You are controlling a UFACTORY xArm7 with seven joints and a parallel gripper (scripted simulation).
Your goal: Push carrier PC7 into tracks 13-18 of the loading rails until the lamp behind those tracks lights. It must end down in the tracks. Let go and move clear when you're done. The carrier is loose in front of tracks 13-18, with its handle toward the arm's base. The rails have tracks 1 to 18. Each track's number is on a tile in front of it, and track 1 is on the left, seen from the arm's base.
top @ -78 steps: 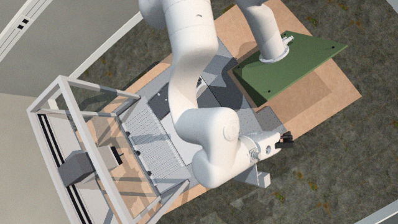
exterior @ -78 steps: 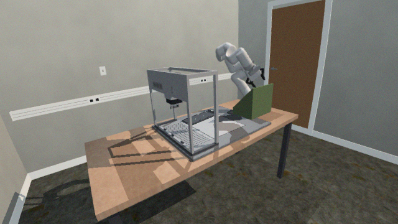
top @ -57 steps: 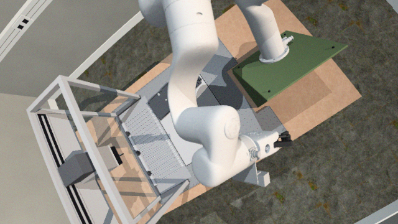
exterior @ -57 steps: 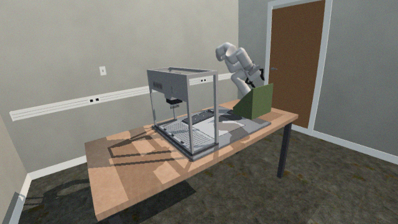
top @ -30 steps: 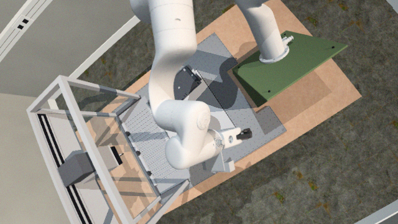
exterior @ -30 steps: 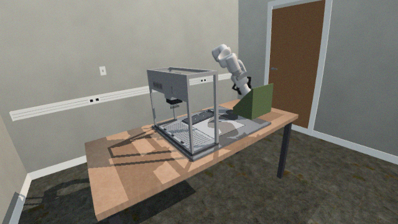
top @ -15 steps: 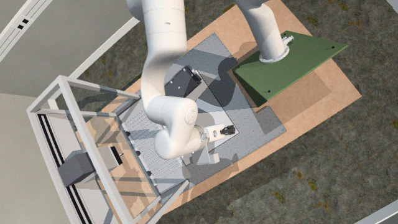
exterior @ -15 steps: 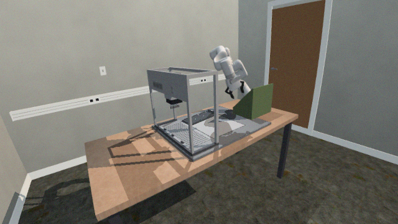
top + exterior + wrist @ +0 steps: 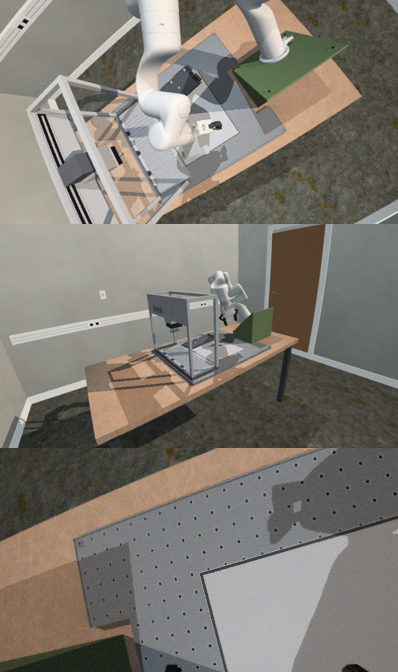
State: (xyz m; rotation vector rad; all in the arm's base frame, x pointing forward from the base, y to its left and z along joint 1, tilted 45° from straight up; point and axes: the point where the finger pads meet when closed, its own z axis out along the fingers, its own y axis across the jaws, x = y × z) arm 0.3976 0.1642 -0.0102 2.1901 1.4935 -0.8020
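My gripper is now 10 cm short of the carrier PC7, 29 cm to the left of it and 21 cm above it.
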